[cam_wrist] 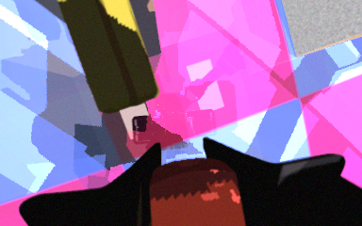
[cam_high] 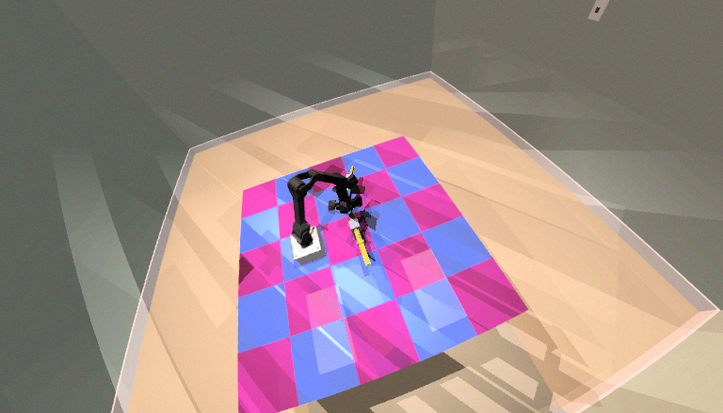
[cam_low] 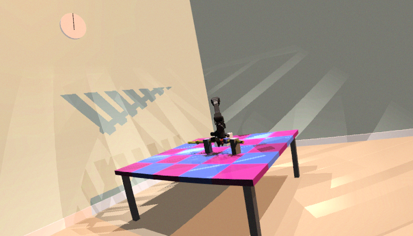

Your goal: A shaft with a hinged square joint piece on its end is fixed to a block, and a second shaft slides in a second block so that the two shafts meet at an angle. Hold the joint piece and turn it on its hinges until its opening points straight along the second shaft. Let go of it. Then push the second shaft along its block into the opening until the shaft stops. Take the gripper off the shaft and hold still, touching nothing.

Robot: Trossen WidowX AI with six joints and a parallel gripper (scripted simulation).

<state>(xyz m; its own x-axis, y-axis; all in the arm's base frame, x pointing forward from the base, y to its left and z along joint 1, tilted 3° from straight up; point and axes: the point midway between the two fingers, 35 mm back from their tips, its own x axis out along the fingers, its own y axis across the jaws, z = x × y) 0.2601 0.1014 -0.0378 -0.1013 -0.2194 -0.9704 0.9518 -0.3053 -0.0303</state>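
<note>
My gripper tip is now 10 mm short of the red-orange joint piece, 20 mm to the right of it and 40 mm below it.
</note>
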